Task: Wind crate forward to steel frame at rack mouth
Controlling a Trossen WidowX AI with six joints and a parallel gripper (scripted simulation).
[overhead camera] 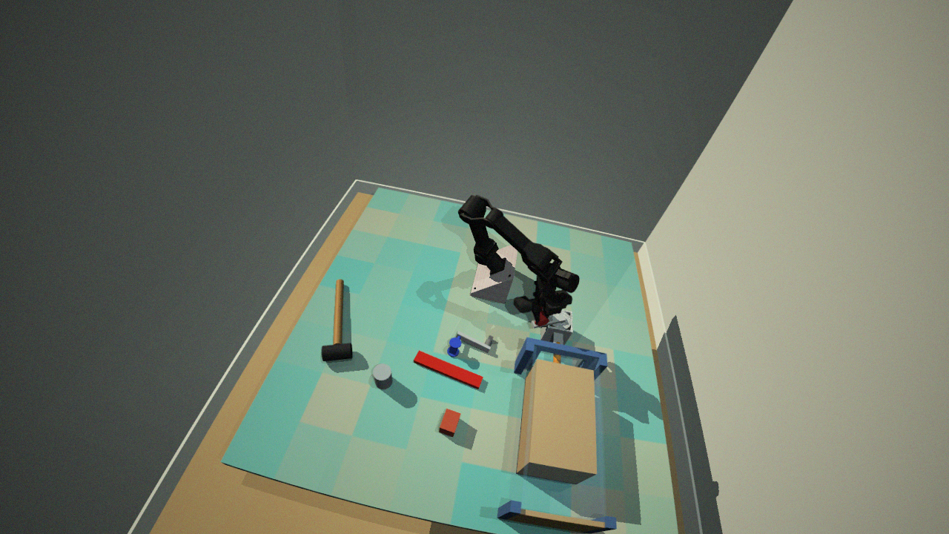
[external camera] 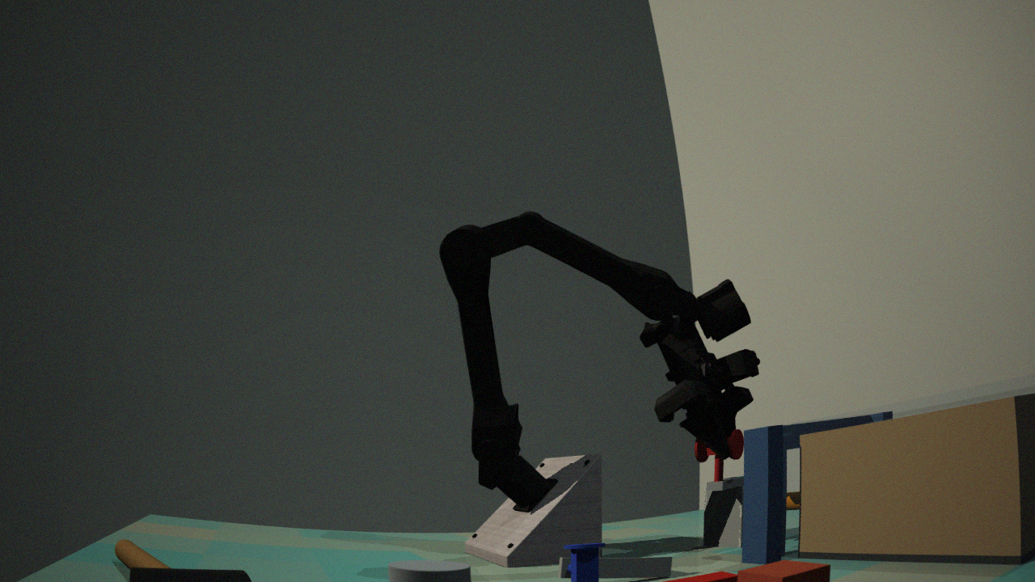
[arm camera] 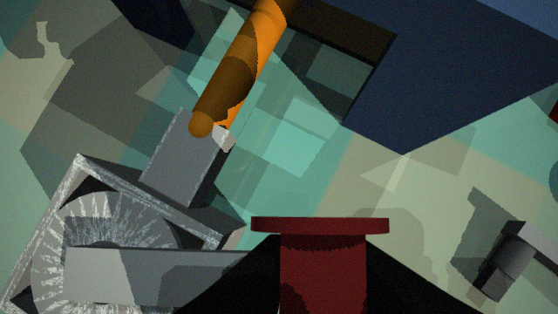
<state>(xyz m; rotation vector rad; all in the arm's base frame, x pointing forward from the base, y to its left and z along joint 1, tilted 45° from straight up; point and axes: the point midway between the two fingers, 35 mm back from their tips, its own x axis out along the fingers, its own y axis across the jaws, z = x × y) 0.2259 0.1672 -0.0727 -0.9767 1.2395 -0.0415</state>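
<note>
The winch handle is 3 cm behind my gripper tip, 2 cm to the left of it and 3 cm below it. The rest, counted from my gripper tip: red knob (2 cm behind, 1 cm to the right); then blue steel frame (9 cm ahead, 8 cm to the left, 2 cm below); then grey winch (8 cm behind, 7 cm to the left, 10 cm below).
</note>
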